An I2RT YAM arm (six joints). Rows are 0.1 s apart.
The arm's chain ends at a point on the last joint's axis. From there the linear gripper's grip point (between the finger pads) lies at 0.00 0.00 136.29 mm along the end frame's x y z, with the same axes.
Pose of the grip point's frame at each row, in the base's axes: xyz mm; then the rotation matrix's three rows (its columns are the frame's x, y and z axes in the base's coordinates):
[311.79, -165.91, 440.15], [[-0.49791, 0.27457, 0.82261], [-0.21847, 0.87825, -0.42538], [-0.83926, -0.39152, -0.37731]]
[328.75, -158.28, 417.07], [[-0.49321, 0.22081, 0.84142], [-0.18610, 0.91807, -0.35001], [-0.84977, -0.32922, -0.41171]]
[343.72, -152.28, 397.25], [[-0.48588, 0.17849, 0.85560], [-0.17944, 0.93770, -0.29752], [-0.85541, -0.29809, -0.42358]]
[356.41, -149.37, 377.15], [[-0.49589, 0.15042, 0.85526], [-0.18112, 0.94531, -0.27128], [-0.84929, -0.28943, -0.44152]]
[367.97, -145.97, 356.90], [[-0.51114, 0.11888, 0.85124], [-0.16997, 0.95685, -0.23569], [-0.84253, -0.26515, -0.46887]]
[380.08, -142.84, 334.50], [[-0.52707, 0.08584, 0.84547], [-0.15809, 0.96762, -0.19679], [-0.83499, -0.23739, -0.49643]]
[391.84, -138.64, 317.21], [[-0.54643, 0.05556, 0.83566], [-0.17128, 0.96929, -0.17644], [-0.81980, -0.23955, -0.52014]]
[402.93, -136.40, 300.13], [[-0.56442, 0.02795, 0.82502], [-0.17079, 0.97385, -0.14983], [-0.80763, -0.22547, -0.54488]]
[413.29, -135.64, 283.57], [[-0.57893, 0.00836, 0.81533], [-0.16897, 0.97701, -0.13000], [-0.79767, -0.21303, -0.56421]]
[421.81, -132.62, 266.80], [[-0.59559, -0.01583, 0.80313], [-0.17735, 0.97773, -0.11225], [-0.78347, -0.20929, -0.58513]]
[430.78, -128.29, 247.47], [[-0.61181, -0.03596, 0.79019], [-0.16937, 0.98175, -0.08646], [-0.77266, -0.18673, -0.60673]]
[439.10, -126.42, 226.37], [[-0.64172, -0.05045, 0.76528], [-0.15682, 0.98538, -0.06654], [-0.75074, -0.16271, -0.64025]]
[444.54, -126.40, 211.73], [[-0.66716, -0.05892, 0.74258], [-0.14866, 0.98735, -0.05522], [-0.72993, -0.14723, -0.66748]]
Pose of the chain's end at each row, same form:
[199.68, -107.93, 491.57], [[-0.49791, 0.27457, 0.82261], [-0.21847, 0.87825, -0.42538], [-0.83926, -0.39152, -0.37731]]
[214.07, -110.58, 473.18], [[-0.49321, 0.22081, 0.84142], [-0.18610, 0.91807, -0.35001], [-0.84977, -0.32922, -0.41171]]
[227.11, -111.73, 454.98], [[-0.48588, 0.17849, 0.85560], [-0.17944, 0.93770, -0.29752], [-0.85541, -0.29809, -0.42358]]
[239.85, -112.40, 437.32], [[-0.49589, 0.15042, 0.85526], [-0.18112, 0.94531, -0.27128], [-0.84929, -0.28943, -0.44152]]
[251.95, -113.85, 420.80], [[-0.51114, 0.11888, 0.85124], [-0.16997, 0.95685, -0.23569], [-0.84253, -0.26515, -0.46887]]
[264.85, -116.02, 402.16], [[-0.52707, 0.08584, 0.84547], [-0.15809, 0.96762, -0.19679], [-0.83499, -0.23739, -0.49643]]
[277.95, -114.59, 388.10], [[-0.54643, 0.05556, 0.83566], [-0.17128, 0.96929, -0.17644], [-0.81980, -0.23955, -0.52014]]
[290.49, -115.98, 374.39], [[-0.56442, 0.02795, 0.82502], [-0.17079, 0.97385, -0.14983], [-0.80763, -0.22547, -0.54488]]
[302.17, -117.92, 360.47], [[-0.57893, 0.00836, 0.81533], [-0.16897, 0.97701, -0.13000], [-0.79767, -0.21303, -0.56421]]
[312.35, -117.32, 346.55], [[-0.59559, -0.01583, 0.80313], [-0.17735, 0.97773, -0.11225], [-0.78347, -0.20929, -0.58513]]
[323.09, -116.51, 330.16], [[-0.61181, -0.03596, 0.79019], [-0.16937, 0.98175, -0.08646], [-0.77266, -0.18673, -0.60673]]
[334.80, -117.35, 313.63], [[-0.64172, -0.05045, 0.76528], [-0.15682, 0.98538, -0.06654], [-0.75074, -0.16271, -0.64025]]
[343.33, -118.87, 302.70], [[-0.66716, -0.05892, 0.74258], [-0.14866, 0.98735, -0.05522], [-0.72993, -0.14723, -0.66748]]

